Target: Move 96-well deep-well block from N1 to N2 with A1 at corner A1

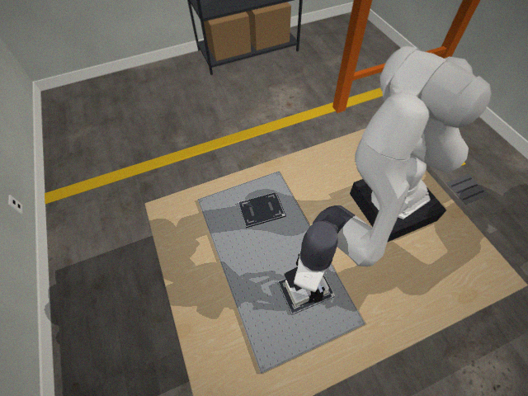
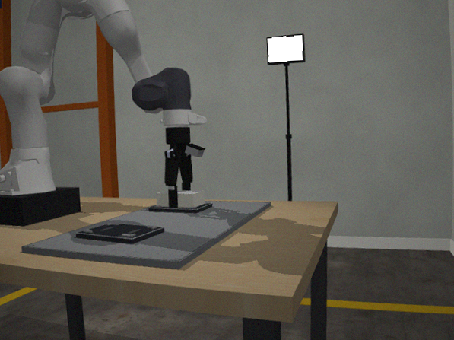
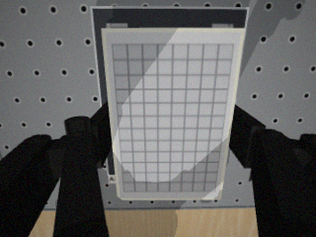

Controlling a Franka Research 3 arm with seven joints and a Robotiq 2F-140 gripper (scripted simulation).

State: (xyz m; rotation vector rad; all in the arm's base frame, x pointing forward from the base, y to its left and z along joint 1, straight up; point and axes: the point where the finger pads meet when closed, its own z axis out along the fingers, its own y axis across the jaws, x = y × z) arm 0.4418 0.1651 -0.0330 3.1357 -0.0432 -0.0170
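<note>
Right now my hand is 10 mm above the white 96-well deep-well block. Also, from my hand: A1 mark (70 mm behind, 60 mm to the left, 30 mm below); plate nest N2 (30 mm below); plate nest N1 (360 mm to the right, 30 mm below, 20 mm ahead).
</note>
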